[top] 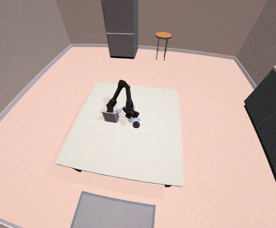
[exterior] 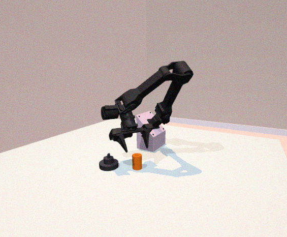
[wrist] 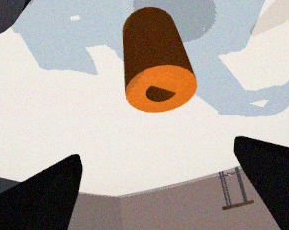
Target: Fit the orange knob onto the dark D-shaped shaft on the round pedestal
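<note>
The orange knob lies 1 cm behind my gripper tip, 1 cm to the right of it and 6 cm below it. Also, from my gripper tip: dark round pedestal (5 cm ahead, 12 cm to the right, 6 cm below).
</note>
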